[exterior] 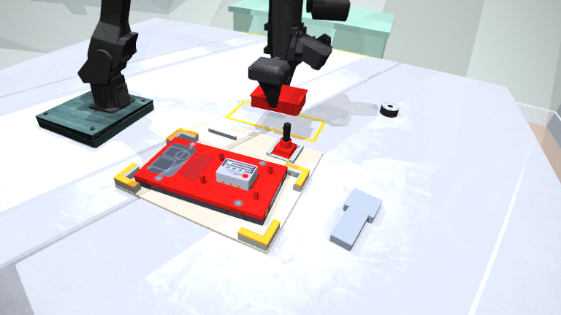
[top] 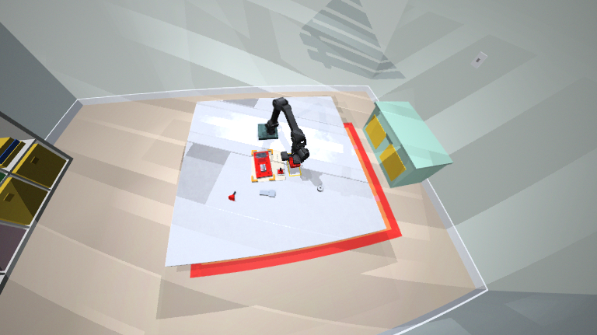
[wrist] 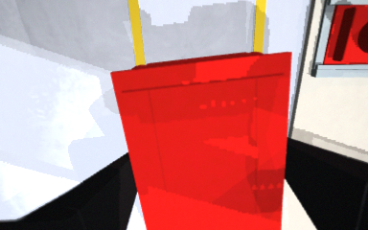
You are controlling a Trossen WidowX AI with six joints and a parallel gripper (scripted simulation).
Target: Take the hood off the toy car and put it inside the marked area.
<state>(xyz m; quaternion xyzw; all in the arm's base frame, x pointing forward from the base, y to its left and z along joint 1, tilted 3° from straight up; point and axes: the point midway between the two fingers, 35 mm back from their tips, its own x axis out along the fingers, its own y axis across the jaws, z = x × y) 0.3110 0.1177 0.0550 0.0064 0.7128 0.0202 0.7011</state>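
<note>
My gripper tip is now 100 mm to the left of the small base, 50 mm short of it and 10 mm above it. The rest, counted from my gripper tip: black wheel 220 mm ahead, 140 mm to the left, 40 mm below; then red hood 10 mm above.
</note>
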